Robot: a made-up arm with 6 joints. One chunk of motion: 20 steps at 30 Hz.
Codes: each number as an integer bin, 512 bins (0 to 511) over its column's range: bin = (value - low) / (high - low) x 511, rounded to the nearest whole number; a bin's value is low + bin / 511 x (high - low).
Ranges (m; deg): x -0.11..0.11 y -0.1..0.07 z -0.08..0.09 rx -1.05..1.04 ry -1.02..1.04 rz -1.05..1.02
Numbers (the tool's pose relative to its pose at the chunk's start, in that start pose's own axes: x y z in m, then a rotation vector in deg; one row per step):
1: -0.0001 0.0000 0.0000 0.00 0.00 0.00
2: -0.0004 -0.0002 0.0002 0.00 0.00 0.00
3: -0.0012 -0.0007 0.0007 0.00 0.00 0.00
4: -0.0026 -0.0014 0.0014 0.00 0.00 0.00
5: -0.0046 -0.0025 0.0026 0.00 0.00 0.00
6: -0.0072 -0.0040 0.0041 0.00 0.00 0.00
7: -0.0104 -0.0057 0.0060 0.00 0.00 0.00
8: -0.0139 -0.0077 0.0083 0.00 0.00 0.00
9: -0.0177 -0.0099 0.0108 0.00 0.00 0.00
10: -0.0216 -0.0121 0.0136 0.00 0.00 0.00
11: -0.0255 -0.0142 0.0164 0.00 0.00 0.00
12: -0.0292 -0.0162 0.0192 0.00 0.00 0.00
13: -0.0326 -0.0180 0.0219 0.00 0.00 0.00
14: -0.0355 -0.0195 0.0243 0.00 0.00 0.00
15: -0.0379 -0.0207 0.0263 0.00 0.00 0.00
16: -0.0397 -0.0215 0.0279 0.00 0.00 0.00
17: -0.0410 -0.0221 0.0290 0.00 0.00 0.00
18: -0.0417 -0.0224 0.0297 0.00 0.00 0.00
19: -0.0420 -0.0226 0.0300 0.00 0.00 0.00
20: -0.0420 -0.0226 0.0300 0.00 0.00 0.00
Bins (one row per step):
1: 255 301 240 257 253 259
2: 255 300 241 257 253 259
3: 253 298 243 257 253 259
4: 249 296 245 257 253 259
5: 245 293 248 257 253 259
6: 239 289 253 257 253 259
7: 231 283 259 257 253 259
8: 223 277 265 257 253 259
9: 214 271 273 257 253 259
10: 205 264 281 257 253 259
11: 196 258 290 257 253 259
12: 188 252 298 257 253 259
13: 180 246 306 257 253 259
14: 173 242 314 257 253 259
15: 167 238 320 257 253 259
16: 163 236 324 257 253 259
17: 160 234 328 257 253 259
18: 159 233 330 257 253 259
19: 158 233 331 257 253 259
20: 158 233 331 257 253 259

